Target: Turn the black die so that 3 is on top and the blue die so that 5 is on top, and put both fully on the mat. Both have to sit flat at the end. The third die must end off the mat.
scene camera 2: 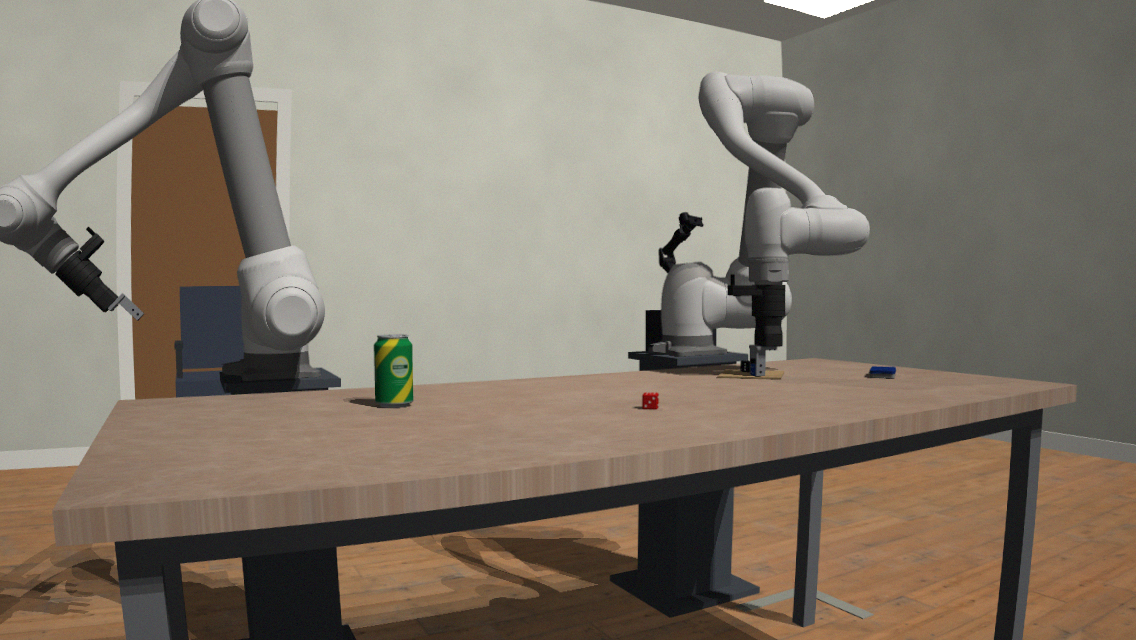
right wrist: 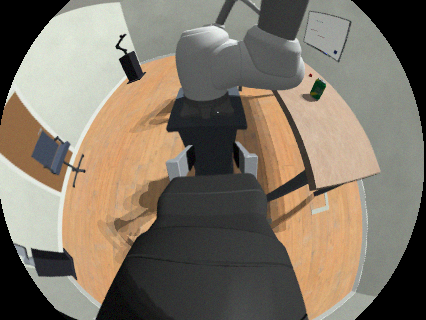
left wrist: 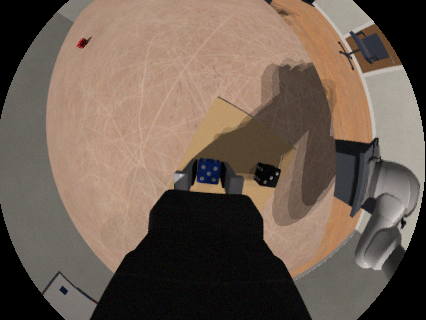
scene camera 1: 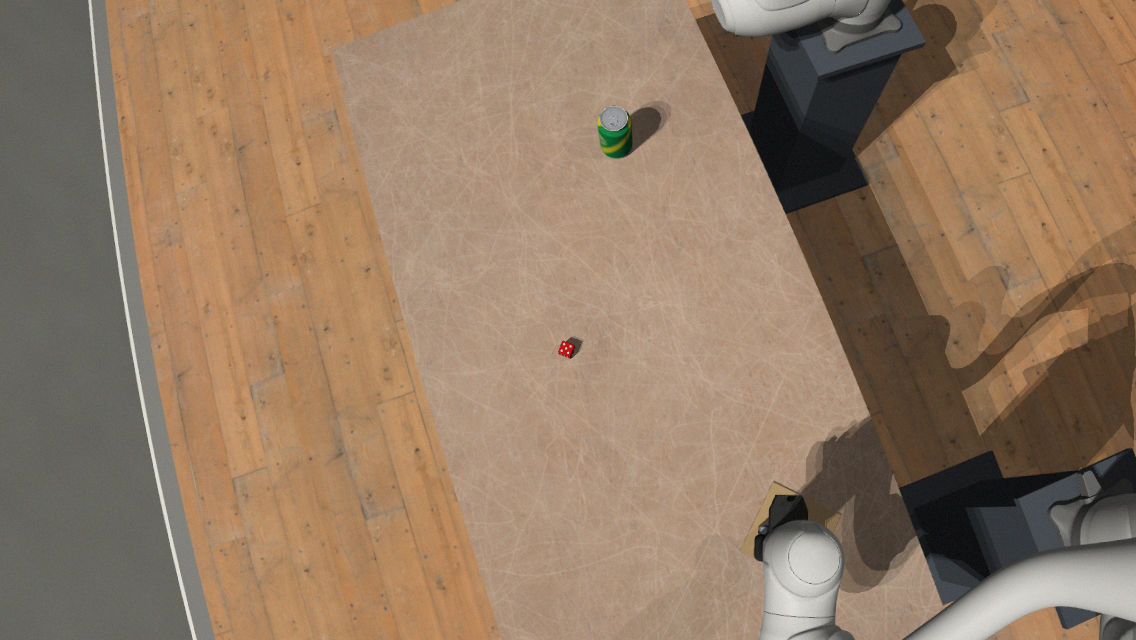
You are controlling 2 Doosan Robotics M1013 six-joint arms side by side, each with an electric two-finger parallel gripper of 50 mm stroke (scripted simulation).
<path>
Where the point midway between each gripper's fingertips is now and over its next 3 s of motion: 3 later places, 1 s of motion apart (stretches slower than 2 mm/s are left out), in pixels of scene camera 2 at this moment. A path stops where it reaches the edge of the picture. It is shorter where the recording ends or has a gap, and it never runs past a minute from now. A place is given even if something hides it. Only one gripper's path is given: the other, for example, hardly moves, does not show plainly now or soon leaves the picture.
The left gripper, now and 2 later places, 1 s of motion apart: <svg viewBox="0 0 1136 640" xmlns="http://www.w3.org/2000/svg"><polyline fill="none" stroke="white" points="757,374 757,337 757,308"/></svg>
</path>
